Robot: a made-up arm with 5 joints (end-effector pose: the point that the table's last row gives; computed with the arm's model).
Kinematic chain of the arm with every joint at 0, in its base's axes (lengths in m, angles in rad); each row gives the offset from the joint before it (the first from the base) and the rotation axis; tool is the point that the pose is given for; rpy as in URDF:
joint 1: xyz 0 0 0.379 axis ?
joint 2: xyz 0 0 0 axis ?
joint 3: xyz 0.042 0 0.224 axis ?
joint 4: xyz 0.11 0 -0.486 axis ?
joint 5: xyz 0.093 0 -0.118 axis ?
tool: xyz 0 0 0 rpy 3.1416 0 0
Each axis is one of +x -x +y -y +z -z.
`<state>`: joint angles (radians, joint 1 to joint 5).
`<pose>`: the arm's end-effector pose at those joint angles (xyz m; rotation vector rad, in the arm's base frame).
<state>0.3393 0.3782 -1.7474 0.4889 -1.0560</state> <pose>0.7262 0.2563 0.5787 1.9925 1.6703 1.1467</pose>
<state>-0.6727 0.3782 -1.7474 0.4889 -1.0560</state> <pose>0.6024 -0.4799 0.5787 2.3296 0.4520 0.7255</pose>
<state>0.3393 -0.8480 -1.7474 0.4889 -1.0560</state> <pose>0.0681 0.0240 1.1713 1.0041 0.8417 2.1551</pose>
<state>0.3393 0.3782 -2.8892 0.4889 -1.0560</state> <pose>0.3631 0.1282 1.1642 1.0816 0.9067 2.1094</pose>
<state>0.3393 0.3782 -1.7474 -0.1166 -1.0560</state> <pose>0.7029 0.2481 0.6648 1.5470 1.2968 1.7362</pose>
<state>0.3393 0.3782 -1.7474 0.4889 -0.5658</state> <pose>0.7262 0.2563 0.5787 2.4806 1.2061 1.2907</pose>
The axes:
joint 1: +z
joint 2: +y
joint 3: +y
joint 4: +y
joint 5: -z

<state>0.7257 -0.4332 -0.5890 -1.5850 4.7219</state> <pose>0.2964 0.2629 0.5893 0.2779 0.6103 2.2391</pose>
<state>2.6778 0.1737 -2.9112 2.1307 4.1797</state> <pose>-0.2806 0.1403 1.0386 2.0810 -1.9423 -0.8547</pose>
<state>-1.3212 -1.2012 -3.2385 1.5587 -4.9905</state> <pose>-0.1855 0.7276 0.6620 0.1055 -0.3905 3.0869</pose>
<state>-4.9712 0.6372 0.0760 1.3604 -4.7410</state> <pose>-0.0553 -0.2088 0.0699 1.0643 -0.1230 -0.2595</pose>
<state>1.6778 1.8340 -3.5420 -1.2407 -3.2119</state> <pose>-0.0644 0.5996 0.5892 -0.1651 0.1382 1.6020</pose>
